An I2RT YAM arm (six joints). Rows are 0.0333 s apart.
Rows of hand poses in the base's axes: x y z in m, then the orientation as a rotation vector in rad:
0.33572, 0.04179, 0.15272, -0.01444, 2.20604, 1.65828
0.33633, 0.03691, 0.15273, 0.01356, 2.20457, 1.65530
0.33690, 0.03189, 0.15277, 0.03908, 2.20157, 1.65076
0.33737, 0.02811, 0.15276, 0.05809, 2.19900, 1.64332
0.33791, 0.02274, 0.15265, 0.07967, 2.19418, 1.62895
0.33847, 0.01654, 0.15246, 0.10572, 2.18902, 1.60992
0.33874, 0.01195, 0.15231, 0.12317, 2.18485, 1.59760
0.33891, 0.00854, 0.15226, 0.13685, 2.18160, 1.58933
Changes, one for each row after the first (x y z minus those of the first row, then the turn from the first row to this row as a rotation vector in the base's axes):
0.00061, -0.00488, 0.00001, 0.00275, 0.00950, -0.01759
0.00118, -0.00990, 0.00005, 0.00495, 0.01646, -0.03503
0.00165, -0.01368, 0.00004, 0.00447, 0.01986, -0.04995
0.00219, -0.01905, -0.00007, 0.00143, 0.02015, -0.07034
0.00275, -0.02525, -0.00026, -0.00350, 0.02053, -0.09540
0.00302, -0.02984, -0.00041, -0.00628, 0.02065, -0.11229
0.00319, -0.03325, -0.00046, -0.00769, 0.02140, -0.12487

